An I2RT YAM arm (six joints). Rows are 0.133 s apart.
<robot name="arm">
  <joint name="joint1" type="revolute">
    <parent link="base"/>
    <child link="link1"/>
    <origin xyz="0 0 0.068"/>
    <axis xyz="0 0 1"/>
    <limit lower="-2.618" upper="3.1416"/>
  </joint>
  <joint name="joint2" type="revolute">
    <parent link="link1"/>
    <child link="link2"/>
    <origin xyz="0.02 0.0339 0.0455"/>
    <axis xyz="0 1 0"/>
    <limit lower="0" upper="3.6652"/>
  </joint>
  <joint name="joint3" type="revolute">
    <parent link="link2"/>
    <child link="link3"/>
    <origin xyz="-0.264 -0.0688 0"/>
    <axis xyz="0 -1 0"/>
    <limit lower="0" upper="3.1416"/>
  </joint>
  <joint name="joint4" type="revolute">
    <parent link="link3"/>
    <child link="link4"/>
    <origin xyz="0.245 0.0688 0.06"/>
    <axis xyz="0 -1 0"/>
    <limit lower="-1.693" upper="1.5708"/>
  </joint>
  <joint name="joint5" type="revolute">
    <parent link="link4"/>
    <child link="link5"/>
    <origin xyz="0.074 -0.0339 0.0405"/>
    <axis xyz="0 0 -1"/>
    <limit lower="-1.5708" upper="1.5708"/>
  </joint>
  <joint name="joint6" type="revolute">
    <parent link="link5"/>
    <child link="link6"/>
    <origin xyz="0.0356 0 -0.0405"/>
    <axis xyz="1 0 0"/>
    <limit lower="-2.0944" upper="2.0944"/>
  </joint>
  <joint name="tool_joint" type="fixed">
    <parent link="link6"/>
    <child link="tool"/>
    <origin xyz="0 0 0" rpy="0 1.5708 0"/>
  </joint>
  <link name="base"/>
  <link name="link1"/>
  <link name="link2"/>
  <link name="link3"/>
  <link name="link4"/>
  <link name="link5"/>
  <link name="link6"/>
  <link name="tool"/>
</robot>
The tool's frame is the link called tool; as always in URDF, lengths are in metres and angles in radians.
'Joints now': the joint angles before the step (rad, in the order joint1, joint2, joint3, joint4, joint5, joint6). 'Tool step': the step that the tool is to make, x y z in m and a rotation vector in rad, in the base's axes. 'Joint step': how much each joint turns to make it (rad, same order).
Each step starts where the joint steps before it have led.
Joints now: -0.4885 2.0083 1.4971 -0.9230 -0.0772 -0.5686
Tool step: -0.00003 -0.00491 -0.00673 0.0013 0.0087 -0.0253
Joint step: -0.0107 0.0183 -0.0004 0.0115 0.0049 0.0142
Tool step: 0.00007 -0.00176 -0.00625 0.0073 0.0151 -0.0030
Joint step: -0.0038 0.0168 0.0000 -0.0001 0.0008 -0.0009
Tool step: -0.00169 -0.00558 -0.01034 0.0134 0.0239 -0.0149
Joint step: -0.0145 0.0274 -0.0004 0.0004 0.0000 0.0004
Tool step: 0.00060 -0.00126 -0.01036 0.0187 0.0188 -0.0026
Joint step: -0.0026 0.0275 -0.0003 0.0023 -0.0069 0.0005
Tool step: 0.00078 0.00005 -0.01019 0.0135 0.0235 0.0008
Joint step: 0.0011 0.0271 -0.0001 0.0001 0.0000 0.0003
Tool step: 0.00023 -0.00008 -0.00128 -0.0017 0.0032 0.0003
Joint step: 0.0004 0.0035 0.0001 0.0014 0.0031 0.0000
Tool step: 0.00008 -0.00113 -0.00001 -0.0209 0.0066 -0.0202
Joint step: -0.0004 -0.0001 0.0000 0.0058 0.0221 0.0191
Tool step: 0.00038 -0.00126 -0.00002 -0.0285 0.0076 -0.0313
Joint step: 0.0004 0.0000 0.0000 0.0088 0.0298 0.0305
